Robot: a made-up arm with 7 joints. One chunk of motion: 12 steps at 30 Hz.
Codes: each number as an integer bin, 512 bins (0 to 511) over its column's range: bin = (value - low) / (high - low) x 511, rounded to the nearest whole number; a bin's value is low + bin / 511 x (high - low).
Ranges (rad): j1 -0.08..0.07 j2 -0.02..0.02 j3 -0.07..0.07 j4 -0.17..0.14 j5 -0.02..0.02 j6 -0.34..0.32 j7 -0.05..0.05
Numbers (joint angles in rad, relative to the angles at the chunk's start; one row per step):
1: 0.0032 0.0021 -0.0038 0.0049 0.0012 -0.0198 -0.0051
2: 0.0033 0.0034 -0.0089 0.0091 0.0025 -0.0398 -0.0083
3: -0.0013 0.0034 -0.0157 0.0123 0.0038 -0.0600 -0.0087
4: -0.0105 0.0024 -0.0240 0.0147 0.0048 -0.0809 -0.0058
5: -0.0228 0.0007 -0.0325 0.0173 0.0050 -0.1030 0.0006
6: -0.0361 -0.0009 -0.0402 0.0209 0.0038 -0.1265 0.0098
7: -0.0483 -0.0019 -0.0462 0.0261 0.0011 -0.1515 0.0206
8: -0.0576 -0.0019 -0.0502 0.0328 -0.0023 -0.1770 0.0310
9: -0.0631 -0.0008 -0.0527 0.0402 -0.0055 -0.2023 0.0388
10: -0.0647 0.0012 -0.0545 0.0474 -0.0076 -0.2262 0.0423
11: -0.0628 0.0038 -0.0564 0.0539 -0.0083 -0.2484 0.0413
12: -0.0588 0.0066 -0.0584 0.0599 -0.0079 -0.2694 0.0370
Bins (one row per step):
1: 283 282 242 288 271 248 229
2: 284 299 223 295 287 232 213
3: 268 299 198 301 304 217 211
4: 237 286 168 304 317 201 226
5: 195 264 137 309 319 183 259
6: 150 244 109 315 304 165 306
7: 108 231 87 323 270 146 361
8: 76 231 72 334 226 126 414
9: 58 245 63 346 185 107 454
10: 52 271 57 358 158 88 472
11: 59 304 50 369 149 71 467
12: 72 340 42 379 155 55 445

